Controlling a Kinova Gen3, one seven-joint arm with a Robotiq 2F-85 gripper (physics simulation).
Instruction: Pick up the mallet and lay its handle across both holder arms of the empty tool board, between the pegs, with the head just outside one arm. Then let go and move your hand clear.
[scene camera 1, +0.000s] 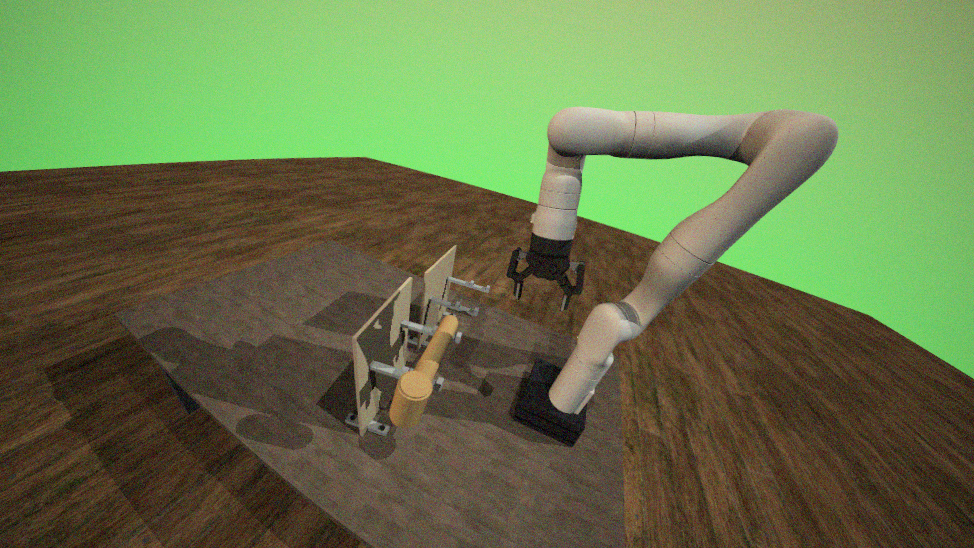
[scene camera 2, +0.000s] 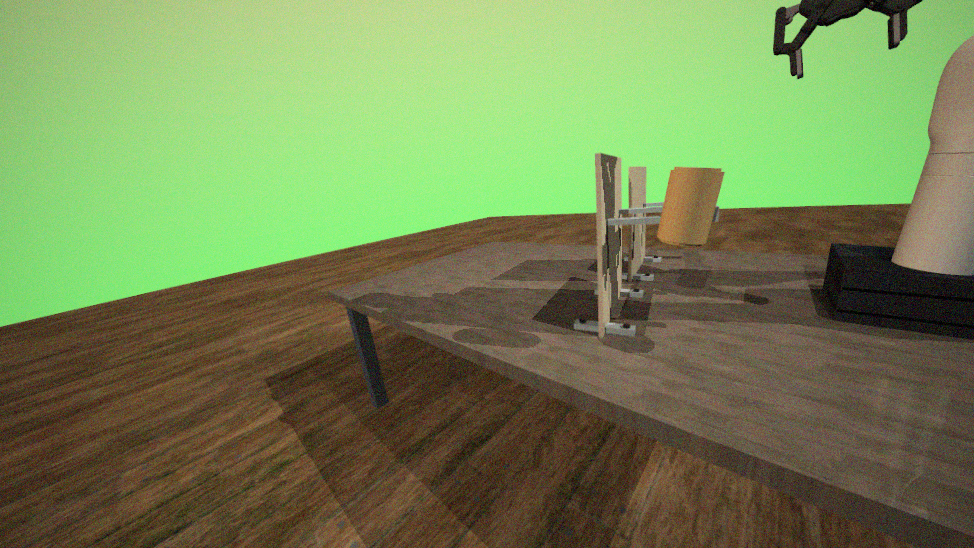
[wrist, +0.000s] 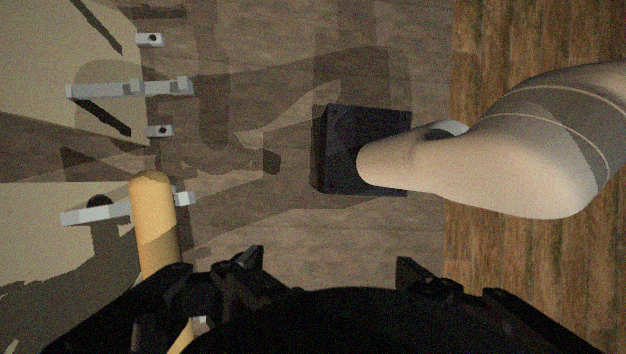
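Where they show: gripper, fingertip midpoint: (scene camera 1: 539, 303) (scene camera 2: 844, 63) (wrist: 328, 266); arm's base, origin of the base link: (scene camera 1: 564, 398) (scene camera 2: 934, 265) (wrist: 377, 163).
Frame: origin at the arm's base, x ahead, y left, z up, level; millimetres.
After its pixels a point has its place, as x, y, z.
Observation:
The orange-tan mallet (scene camera 1: 441, 342) @(322, 158, 159) (scene camera 2: 691, 205) @(291, 336, 143) (wrist: 151, 215) @(337, 94, 160) lies with its handle across both grey arms of the nearer upright tool board (scene camera 1: 403, 306) @(467, 107, 164) (scene camera 2: 602, 204) @(423, 301, 146) (wrist: 40, 215) @(469, 101, 140). Its thick head is just outside the arm closest to scene camera 1. A peg at the arm tip shows beside the handle; the inner pegs are mostly hidden. My gripper (scene camera 1: 541, 303) @(150, 97, 310) (scene camera 2: 845, 61) @(150, 97, 310) (wrist: 328, 266) @(150, 97, 310) is open and empty, raised well apart from the mallet, toward the robot base's side. The farther tool board (scene camera 1: 439, 274) @(497, -121, 153) (scene camera 2: 637, 182) @(493, -97, 165) (wrist: 45, 65) @(491, -85, 121) carries no tool on its arms.
The black robot base (scene camera 1: 534, 402) @(75, 60, 3) (scene camera 2: 878, 293) @(66, 67, -35) (wrist: 345, 145) @(70, -30, 5) stands on the table (scene camera 1: 476, 490) @(126, 283, -92) (scene camera 2: 749, 381) @(211, 332, -92), right of the boards. The farther board's grey arms (scene camera 1: 469, 283) @(428, -232, 97) (wrist: 162, 88) @(365, -79, 97) stick out toward the base's side. Small grey feet hold the boards upright.

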